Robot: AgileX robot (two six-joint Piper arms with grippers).
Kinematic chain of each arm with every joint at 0, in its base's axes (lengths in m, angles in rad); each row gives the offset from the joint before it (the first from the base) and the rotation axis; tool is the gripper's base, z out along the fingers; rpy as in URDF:
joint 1: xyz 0 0 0.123 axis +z
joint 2: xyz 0 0 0 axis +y
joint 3: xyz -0.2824 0 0.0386 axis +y
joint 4: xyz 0.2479 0 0.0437 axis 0.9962 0 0.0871
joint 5: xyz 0 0 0 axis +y
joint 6: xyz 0.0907 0 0.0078 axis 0.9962 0 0.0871
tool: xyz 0 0 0 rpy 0 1.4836 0
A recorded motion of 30 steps. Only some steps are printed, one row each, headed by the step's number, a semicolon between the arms.
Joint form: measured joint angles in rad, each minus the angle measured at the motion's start. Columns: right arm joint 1, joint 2, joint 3, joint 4, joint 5, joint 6; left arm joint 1, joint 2, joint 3, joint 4, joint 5, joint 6.
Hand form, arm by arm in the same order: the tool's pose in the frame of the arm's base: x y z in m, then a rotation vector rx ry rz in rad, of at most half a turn. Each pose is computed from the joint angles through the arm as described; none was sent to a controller.
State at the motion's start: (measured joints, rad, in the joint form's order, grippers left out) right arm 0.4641 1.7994 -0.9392 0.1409 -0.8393 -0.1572; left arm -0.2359 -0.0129 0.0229 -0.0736 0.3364 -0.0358
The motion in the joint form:
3: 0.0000 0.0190 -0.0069 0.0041 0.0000 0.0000; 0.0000 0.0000 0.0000 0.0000 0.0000 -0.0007
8: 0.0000 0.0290 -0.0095 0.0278 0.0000 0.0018; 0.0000 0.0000 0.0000 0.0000 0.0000 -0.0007
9: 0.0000 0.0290 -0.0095 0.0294 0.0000 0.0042; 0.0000 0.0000 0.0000 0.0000 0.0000 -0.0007
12: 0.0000 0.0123 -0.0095 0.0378 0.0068 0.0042; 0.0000 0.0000 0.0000 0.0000 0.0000 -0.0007
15: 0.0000 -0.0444 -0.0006 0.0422 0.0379 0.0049; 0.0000 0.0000 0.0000 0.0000 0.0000 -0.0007
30: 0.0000 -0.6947 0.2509 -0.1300 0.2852 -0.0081; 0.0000 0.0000 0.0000 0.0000 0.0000 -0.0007
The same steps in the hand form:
3: 0.3531 0.1658 0.2299 -0.3115 1.4948 0.2408; 0.0514 -0.0146 0.1758 0.1364 1.8320 -0.2626
8: 0.3549 0.1650 0.2265 -0.2870 1.5092 0.2400; 0.0514 -0.0146 0.1758 0.1364 1.8320 -0.2626
9: 0.3549 0.1649 0.2265 -0.2835 1.5101 0.2419; 0.0514 -0.0146 0.1758 0.1364 1.8320 -0.2626
12: 0.3535 0.1636 0.2324 -0.2717 1.5031 0.2447; 0.0514 -0.0146 0.1758 0.1364 1.8320 -0.2626
15: 0.3465 0.1602 0.2488 -0.2619 1.4888 0.2545; 0.0514 -0.0146 0.1758 0.1364 1.8320 -0.2626
30: 0.2155 0.1073 0.3525 -0.4074 1.2875 0.2561; 0.0514 -0.0146 0.1758 0.1364 1.8320 -0.2626

